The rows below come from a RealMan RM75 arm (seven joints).
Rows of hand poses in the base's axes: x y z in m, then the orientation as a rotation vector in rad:
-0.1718 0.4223 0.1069 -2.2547 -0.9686 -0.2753
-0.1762 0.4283 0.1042 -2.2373 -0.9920 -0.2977
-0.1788 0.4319 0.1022 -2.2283 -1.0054 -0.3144
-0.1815 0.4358 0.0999 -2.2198 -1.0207 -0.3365
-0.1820 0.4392 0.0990 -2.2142 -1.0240 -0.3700
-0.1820 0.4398 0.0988 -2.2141 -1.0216 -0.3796
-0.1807 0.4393 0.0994 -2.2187 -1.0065 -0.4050
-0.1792 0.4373 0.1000 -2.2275 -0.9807 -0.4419
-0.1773 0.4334 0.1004 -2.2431 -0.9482 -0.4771
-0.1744 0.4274 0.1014 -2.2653 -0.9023 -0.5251
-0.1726 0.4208 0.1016 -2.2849 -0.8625 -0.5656
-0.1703 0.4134 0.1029 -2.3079 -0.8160 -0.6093
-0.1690 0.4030 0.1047 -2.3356 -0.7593 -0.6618
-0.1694 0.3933 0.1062 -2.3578 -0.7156 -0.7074
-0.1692 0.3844 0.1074 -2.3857 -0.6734 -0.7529
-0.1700 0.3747 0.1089 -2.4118 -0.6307 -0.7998
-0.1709 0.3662 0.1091 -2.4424 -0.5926 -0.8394
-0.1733 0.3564 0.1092 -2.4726 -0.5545 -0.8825
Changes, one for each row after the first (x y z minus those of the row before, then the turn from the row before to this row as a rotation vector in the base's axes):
-0.0044 0.0060 -0.0027 0.0115 -0.0209 0.0150
-0.0026 0.0036 -0.0020 0.0064 -0.0149 0.0072
-0.0027 0.0039 -0.0023 0.0062 -0.0196 0.0067
-0.0005 0.0034 -0.0009 0.0103 -0.0235 -0.0048
0.0000 0.0006 -0.0002 0.0029 -0.0057 -0.0040
0.0013 -0.0005 0.0006 0.0068 -0.0127 -0.0178
0.0015 -0.0020 0.0006 0.0091 -0.0175 -0.0291
0.0019 -0.0039 0.0004 0.0050 -0.0151 -0.0354
0.0029 -0.0060 0.0010 0.0054 -0.0205 -0.0496
0.0018 -0.0066 0.0002 0.0031 -0.0173 -0.0429
0.0023 -0.0074 0.0013 0.0020 -0.0180 -0.0491
0.0013 -0.0104 0.0018 0.0009 -0.0218 -0.0595
-0.0004 -0.0097 0.0015 -0.0014 -0.0208 -0.0475
0.0002 -0.0089 0.0012 -0.0083 -0.0214 -0.0487
-0.0008 -0.0097 0.0015 -0.0079 -0.0224 -0.0485
-0.0009 -0.0085 0.0002 -0.0145 -0.0182 -0.0454
-0.0024 -0.0098 0.0001 -0.0155 -0.0207 -0.0459

